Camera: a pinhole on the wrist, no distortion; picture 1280 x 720 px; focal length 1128.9 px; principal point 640.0 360.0 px. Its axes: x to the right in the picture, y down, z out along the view. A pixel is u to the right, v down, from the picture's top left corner.
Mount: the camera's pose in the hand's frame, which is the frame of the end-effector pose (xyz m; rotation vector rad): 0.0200 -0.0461 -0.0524 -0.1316 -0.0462 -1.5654
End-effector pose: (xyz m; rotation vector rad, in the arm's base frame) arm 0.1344 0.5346 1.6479 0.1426 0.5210 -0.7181
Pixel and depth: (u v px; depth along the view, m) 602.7 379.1 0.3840
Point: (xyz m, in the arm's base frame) 0.3034 0.4165 1.9060
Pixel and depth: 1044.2 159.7 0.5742
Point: 0.2023 0.2615 2.1537
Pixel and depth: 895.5 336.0 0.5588
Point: 0.2972 0.2755 2.0802
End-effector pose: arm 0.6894 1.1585 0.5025 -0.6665 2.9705 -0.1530
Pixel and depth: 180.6 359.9 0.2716
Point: 0.6422 1.2130 0.2863
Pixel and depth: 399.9 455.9 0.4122
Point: 0.6224 1.1777 0.1454
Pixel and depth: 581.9 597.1 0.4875
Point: 0.5892 1.0926 0.0694
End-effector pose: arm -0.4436 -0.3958 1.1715 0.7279 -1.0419 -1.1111
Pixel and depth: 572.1 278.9 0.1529
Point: -0.5410 -0.4157 1.1955
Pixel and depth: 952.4 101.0 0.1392
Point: -0.5538 -0.4107 1.1434
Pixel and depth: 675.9 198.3 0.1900
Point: -0.5828 -0.4047 1.1961
